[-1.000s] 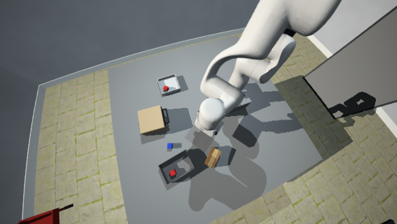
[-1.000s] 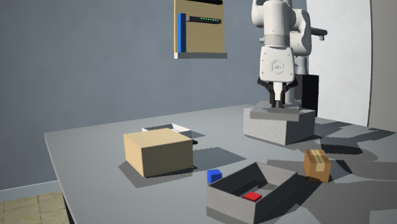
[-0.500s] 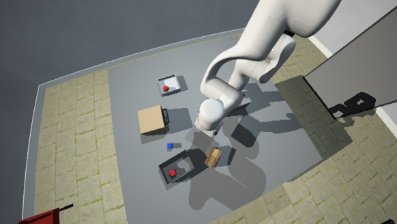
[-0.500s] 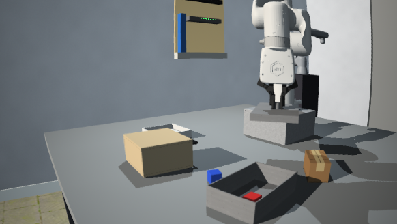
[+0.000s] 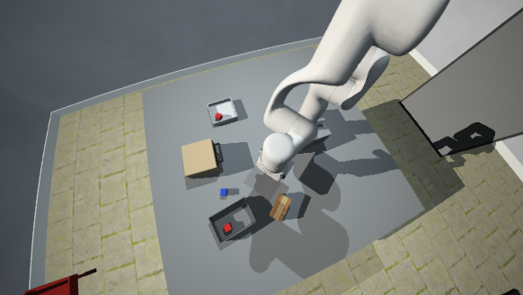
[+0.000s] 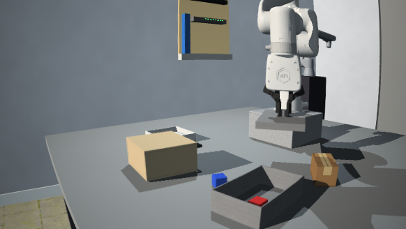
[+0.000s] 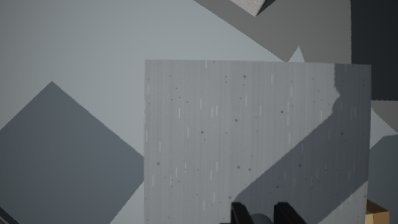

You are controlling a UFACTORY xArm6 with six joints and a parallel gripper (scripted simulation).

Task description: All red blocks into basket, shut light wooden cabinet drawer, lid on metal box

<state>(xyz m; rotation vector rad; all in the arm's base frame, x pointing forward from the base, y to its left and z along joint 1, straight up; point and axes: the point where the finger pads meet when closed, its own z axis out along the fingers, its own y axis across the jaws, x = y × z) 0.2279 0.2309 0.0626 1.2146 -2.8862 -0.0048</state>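
The green block is 15 cm below my hand, 13 cm to the left of it and 4 cm behind it. Also, from my hand: blue block 22 cm ahead, 15 cm below, 4 cm to the left; knobbed lid 3 cm below; cardboard box 15 cm to the left, 13 cm below, 3 cm behind.
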